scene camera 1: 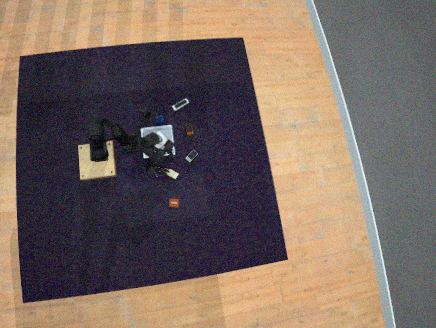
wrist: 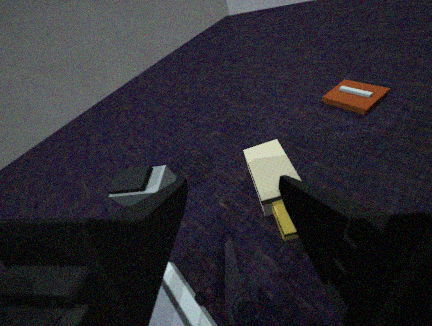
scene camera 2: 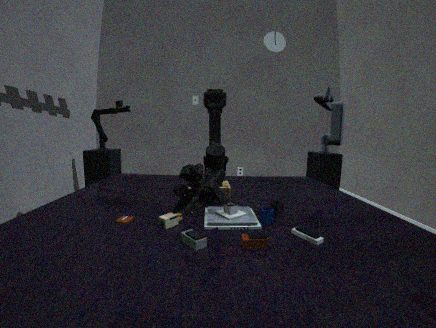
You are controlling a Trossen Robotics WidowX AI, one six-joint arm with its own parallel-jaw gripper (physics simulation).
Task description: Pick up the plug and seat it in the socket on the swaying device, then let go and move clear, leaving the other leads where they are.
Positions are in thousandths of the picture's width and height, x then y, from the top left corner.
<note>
My gripper (scene camera 2: 409,648) is open and touches a plug (wrist: 617,498). Further things: a device (wrist: 406,903).
My gripper shows as well in the wrist view (wrist: 538,563).
</note>
